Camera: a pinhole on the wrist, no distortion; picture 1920 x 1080 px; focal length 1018.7 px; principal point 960.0 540.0 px. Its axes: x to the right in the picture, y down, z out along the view. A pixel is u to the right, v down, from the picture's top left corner.
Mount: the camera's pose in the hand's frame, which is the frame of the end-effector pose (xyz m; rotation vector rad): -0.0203 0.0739 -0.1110 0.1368 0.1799 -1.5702
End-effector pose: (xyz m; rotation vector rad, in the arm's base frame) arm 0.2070 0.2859 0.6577 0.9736 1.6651 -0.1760
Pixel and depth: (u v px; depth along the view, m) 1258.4 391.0 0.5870
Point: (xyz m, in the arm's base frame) 0.3859 -0.1455 0.5104
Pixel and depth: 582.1 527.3 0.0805
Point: 0.2464 0.3477 0.7147
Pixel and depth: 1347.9 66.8 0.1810
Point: 0.2292 0.1850 0.7145
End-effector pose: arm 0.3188 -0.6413 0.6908 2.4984 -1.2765 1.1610
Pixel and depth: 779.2 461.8 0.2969
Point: 0.3695 -0.7389 0.5178
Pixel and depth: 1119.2 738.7 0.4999
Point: 0.6361 -0.7802 0.5221
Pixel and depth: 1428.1 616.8 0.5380
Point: 0.7451 -0.6339 0.5206
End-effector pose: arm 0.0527 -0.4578 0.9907 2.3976 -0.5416 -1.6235
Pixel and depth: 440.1 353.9 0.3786
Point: -0.2862 -0.5851 1.0105
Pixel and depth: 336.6 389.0 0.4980
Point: -0.4314 -0.6570 0.9888
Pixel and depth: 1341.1 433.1 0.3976
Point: -0.1670 -0.2877 0.8865
